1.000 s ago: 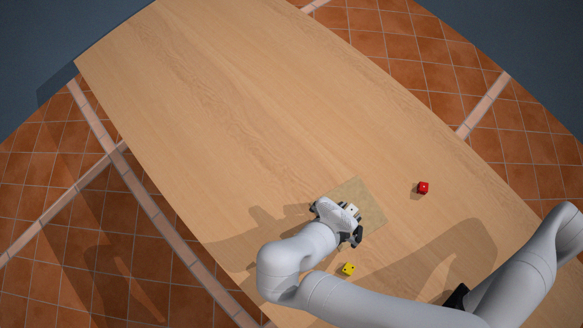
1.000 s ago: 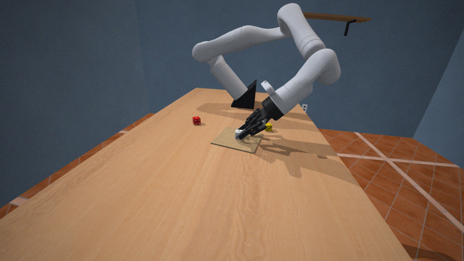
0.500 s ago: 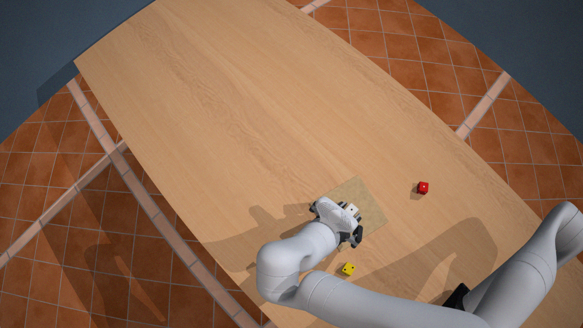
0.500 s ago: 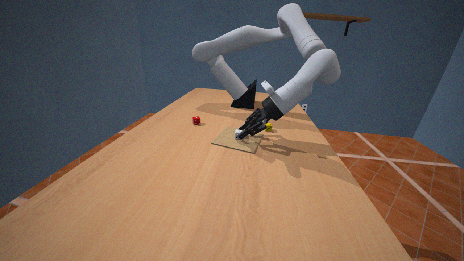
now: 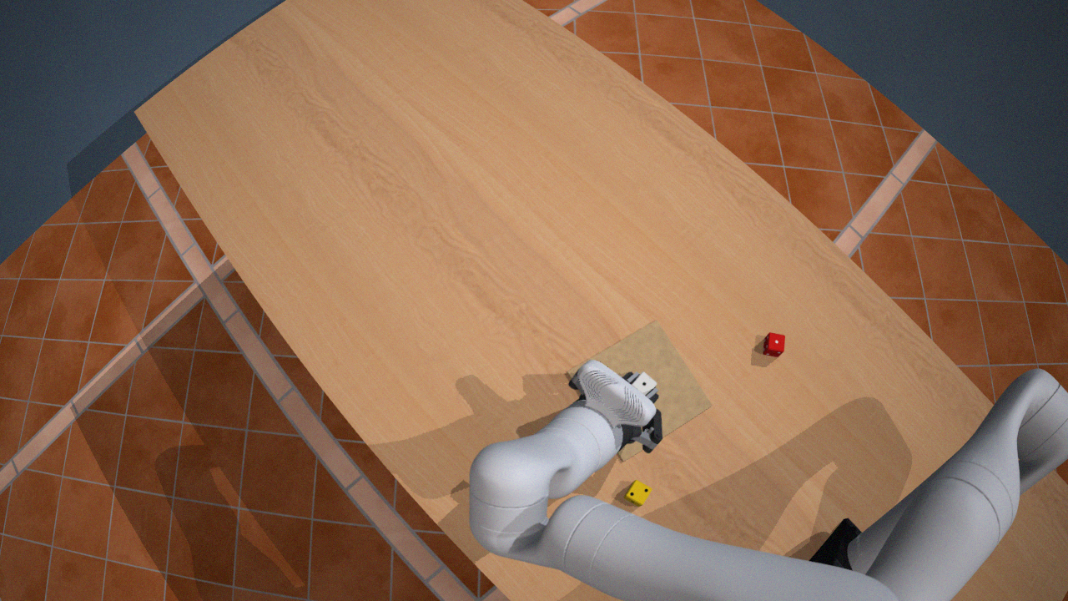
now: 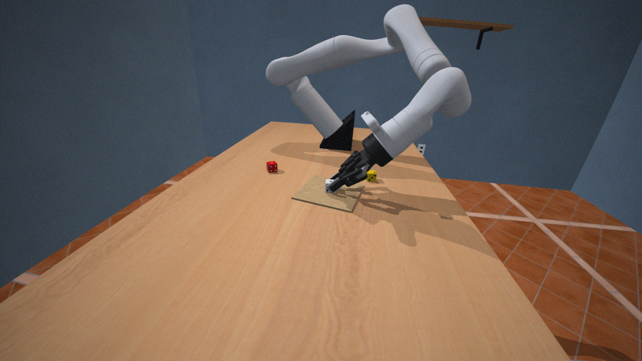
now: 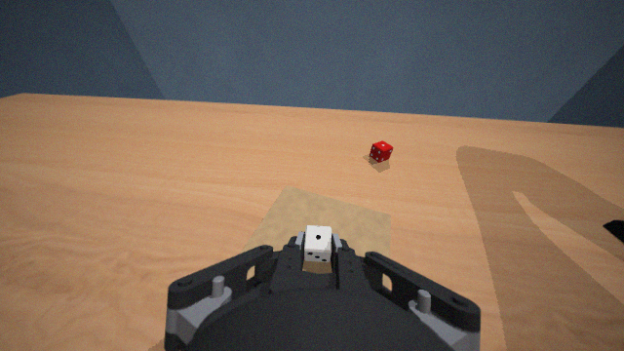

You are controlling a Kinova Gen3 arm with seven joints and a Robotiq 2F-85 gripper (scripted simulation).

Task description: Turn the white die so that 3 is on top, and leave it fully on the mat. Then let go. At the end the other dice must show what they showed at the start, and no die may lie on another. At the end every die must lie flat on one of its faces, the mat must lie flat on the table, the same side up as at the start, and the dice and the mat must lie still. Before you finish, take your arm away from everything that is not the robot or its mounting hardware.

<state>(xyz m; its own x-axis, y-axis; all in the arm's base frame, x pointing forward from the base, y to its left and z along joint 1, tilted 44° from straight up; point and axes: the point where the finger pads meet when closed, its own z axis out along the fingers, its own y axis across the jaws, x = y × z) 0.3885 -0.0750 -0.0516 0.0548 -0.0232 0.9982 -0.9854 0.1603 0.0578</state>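
My gripper is now 1 cm to the left of the white die and 1 cm above it. The rest, counted from my hand: tan mat (1 cm to the right, 2 cm below); then yellow die (8 cm behind, 10 cm to the left, 1 cm below); then red die (12 cm behind, 17 cm to the right, 1 cm below).
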